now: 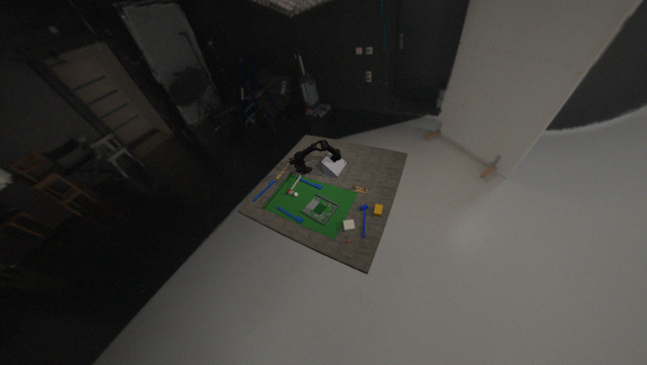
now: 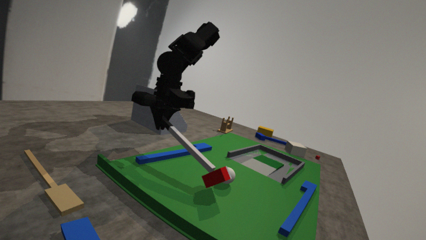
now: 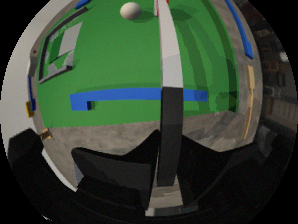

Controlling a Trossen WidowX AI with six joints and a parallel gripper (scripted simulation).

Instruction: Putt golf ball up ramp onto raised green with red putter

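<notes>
Right now my gripper tip is 120 mm short of the red putter and 10 mm to the left of it. The rest, counted from my gripper tip: white golf ball 220 mm ahead, 50 mm below, 30 mm to the left; tan wooden piece 550 mm to the left, 60 mm behind, 40 mm below; green mat 220 mm ahead, 180 mm to the left, 70 mm below.
</notes>
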